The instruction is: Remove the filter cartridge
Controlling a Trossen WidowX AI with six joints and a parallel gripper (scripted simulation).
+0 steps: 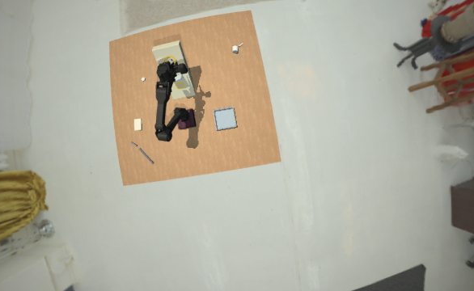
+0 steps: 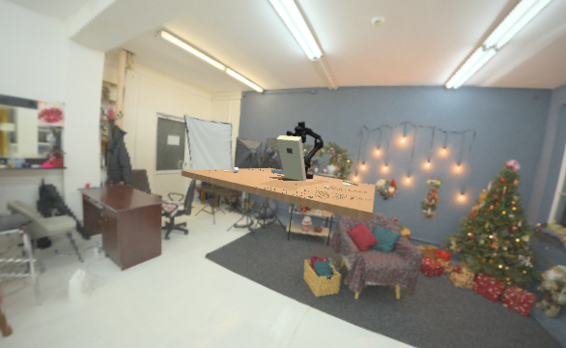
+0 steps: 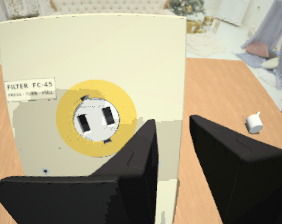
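Now: gripper tip 70 mm short of the round filter cartridge, 70 mm above it and 40 mm to the right of it. Round my gripper tip: cream block: 500 mm to the left, 320 mm below, 210 mm behind; then service panel: 140 mm below, 50 mm to the left, 20 mm ahead; then pale blue tray: 380 mm behind, 320 mm below, 190 mm to the right.
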